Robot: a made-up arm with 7 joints.
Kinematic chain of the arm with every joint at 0, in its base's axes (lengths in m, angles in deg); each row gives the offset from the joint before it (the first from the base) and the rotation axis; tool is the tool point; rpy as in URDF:
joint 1: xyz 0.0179 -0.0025 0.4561 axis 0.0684 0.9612 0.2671
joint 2: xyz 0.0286 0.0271 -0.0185 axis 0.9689 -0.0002 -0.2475
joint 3: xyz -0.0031 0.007 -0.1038 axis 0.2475 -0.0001 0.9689
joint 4: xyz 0.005 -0.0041 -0.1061 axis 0.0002 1 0
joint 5: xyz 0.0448 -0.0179 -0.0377 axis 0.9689 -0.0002 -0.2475
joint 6: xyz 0.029 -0.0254 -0.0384 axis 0.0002 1 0
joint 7: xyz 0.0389 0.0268 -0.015 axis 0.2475 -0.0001 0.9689
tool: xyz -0.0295 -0.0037 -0.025 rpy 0 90 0
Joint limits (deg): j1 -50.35..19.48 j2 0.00..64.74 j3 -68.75..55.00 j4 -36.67..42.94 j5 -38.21..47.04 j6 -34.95..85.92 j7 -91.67..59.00
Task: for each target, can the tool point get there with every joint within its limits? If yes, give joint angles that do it. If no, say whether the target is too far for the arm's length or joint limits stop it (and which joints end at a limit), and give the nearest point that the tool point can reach.
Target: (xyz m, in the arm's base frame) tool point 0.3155 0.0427 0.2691
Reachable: yes | joints -44.96 13.98 -2.28 1.52 1.49 60.64 -58.36
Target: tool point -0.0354 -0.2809 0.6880
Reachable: no: joint limits stop it (at a limit: joint 1, joint 2, joint 3, joint 4, joint 5, joint 6, joint 7) | nearest point 0.1867 -0.1555 0.3985 | short by 0.386 m
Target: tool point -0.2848 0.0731 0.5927
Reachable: no: joint limits stop it (at a limit: joint 1, joint 2, joint 3, joint 4, joint 5, joint 6, joint 7) | nearest point -0.1077 0.2609 0.3218 | short by 0.374 m
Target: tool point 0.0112 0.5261 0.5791
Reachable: no: too far | nearest point 0.0472 0.3606 0.4074 | short by 0.241 m
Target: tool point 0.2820 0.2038 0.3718
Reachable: yes | joints -42.69 37.26 27.53 -16.92 14.28 70.94 -75.65
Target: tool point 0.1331 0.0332 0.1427
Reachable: yes | joints 7.53 8.99 -8.08 -28.42 -10.12 6.88 -47.22
